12 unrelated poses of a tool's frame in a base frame.
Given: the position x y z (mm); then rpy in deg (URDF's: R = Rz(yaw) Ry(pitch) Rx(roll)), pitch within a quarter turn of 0, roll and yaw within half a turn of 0.
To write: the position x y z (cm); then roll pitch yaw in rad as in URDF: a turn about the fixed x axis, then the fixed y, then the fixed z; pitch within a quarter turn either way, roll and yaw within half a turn. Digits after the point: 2 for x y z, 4 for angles.
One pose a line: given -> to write
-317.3 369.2 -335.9 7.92 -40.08 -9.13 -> -31.73 36.92 -33.59 0.1382 -0.6995 -0.1593
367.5 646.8 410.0 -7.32 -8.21 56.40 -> 36.75 64.68 41.00 -0.1278 -0.1433 0.9844
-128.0 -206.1 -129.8 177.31 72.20 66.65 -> -12.80 -20.61 -12.98 3.0946 1.2601 1.1633
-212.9 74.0 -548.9 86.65 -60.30 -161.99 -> -21.29 7.40 -54.89 1.5123 -1.0524 -2.8273
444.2 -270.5 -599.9 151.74 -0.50 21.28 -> 44.42 -27.05 -59.99 2.6484 -0.0087 0.3714
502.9 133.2 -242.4 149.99 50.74 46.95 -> 50.29 13.32 -24.24 2.6178 0.8856 0.8194
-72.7 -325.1 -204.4 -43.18 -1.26 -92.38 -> -7.27 -32.51 -20.44 -0.7536 -0.0220 -1.6123
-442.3 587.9 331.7 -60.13 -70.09 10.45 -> -44.23 58.79 33.17 -1.0495 -1.2233 0.1824
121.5 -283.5 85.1 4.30 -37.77 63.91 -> 12.15 -28.35 8.51 0.0750 -0.6592 1.1154
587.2 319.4 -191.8 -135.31 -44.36 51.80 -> 58.72 31.94 -19.18 -2.3616 -0.7742 0.9041
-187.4 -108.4 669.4 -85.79 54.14 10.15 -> -18.74 -10.84 66.94 -1.4973 0.9449 0.1772
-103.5 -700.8 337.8 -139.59 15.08 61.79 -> -10.35 -70.08 33.78 -2.4363 0.2632 1.0784
